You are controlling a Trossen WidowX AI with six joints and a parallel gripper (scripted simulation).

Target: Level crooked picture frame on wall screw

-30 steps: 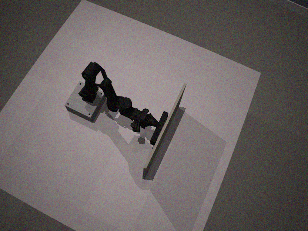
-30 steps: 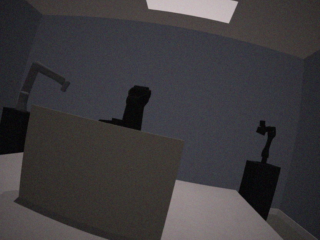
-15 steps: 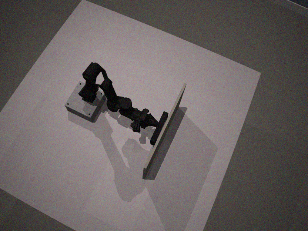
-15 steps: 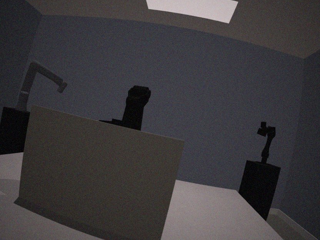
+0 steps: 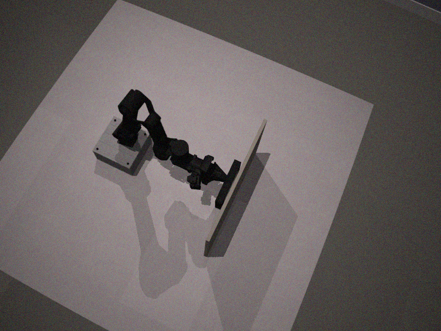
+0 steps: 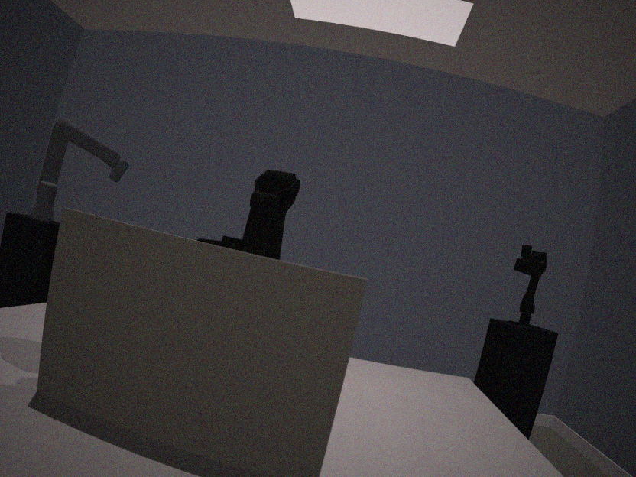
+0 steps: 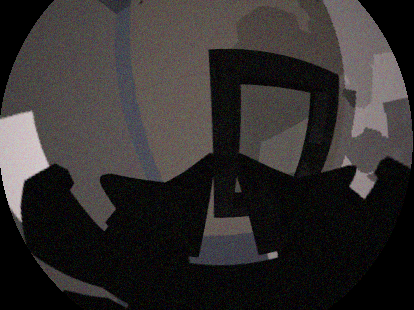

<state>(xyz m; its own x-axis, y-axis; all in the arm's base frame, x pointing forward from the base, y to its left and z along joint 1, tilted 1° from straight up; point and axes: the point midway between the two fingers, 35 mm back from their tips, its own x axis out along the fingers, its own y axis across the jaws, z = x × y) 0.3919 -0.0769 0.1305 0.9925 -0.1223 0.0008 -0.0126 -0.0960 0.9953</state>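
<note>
My gripper tip is now 1 cm short of the picture frame and 5 cm above it. Round my gripper tip: beige wall panel 2 cm ahead, 1 cm to the right, 6 cm below.
</note>
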